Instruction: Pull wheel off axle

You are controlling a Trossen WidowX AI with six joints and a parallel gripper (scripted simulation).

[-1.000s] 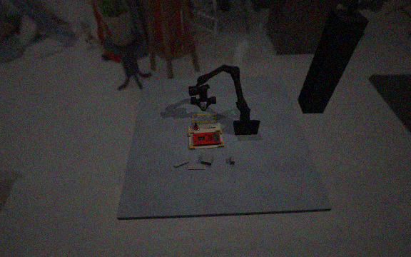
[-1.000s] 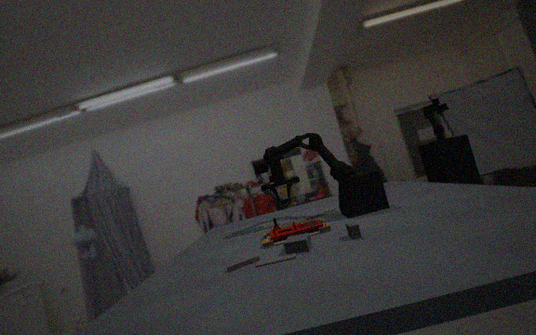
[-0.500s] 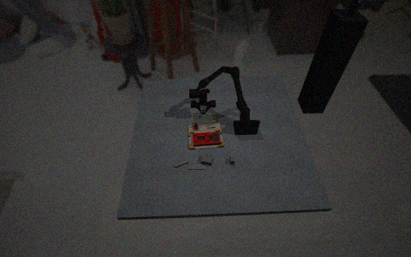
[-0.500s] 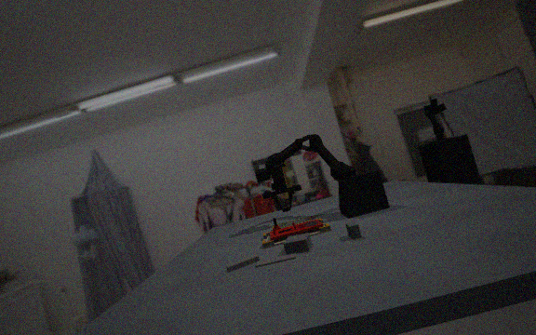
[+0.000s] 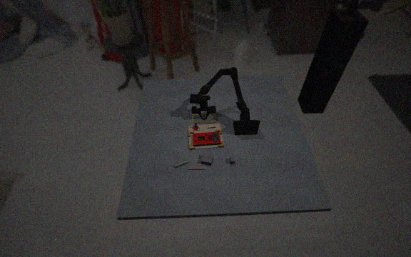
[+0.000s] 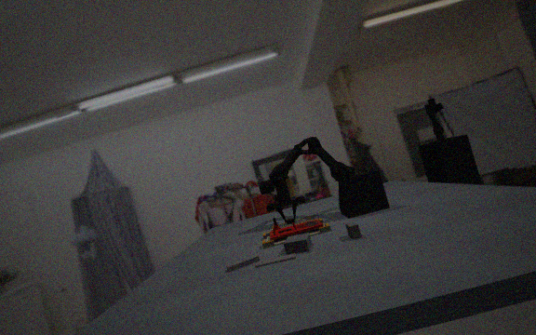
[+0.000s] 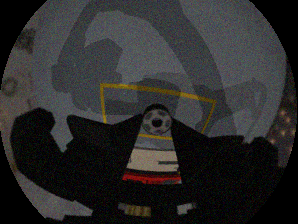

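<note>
Right now my gripper tip is right at the wheel.
</note>
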